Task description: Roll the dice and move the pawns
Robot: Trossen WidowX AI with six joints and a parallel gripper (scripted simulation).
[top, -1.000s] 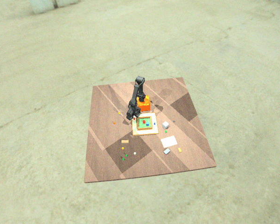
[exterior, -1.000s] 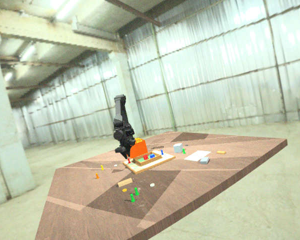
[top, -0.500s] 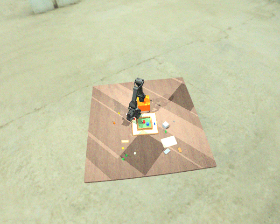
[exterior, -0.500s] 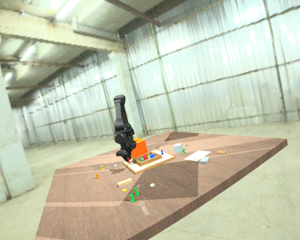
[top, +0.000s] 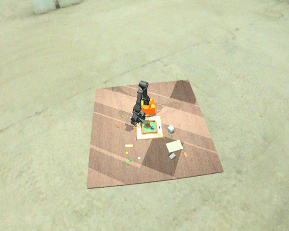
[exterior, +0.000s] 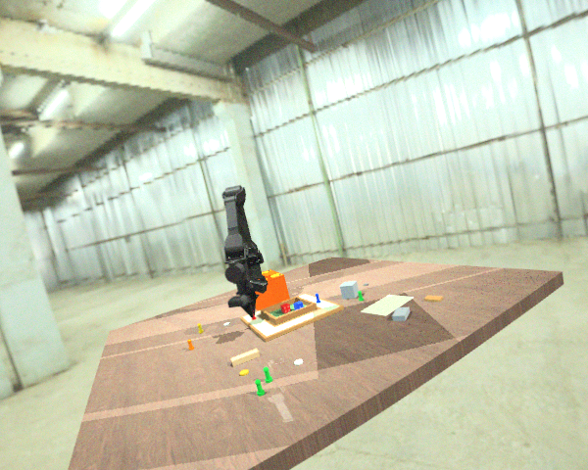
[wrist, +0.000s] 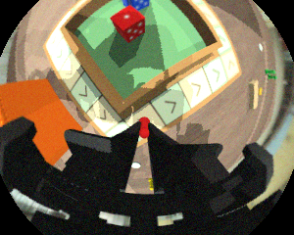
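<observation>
Now: the blue pawn 230 mm to the left of my gripper tip, 60 mm ahead of it and 10 mm above it. Round my gripper tip: orange pawn (230 mm to the right, 60 mm ahead, 10 mm below); then yellow pawn (190 mm to the right, 80 mm behind, 10 mm below); then red pawn (10 mm above).
</observation>
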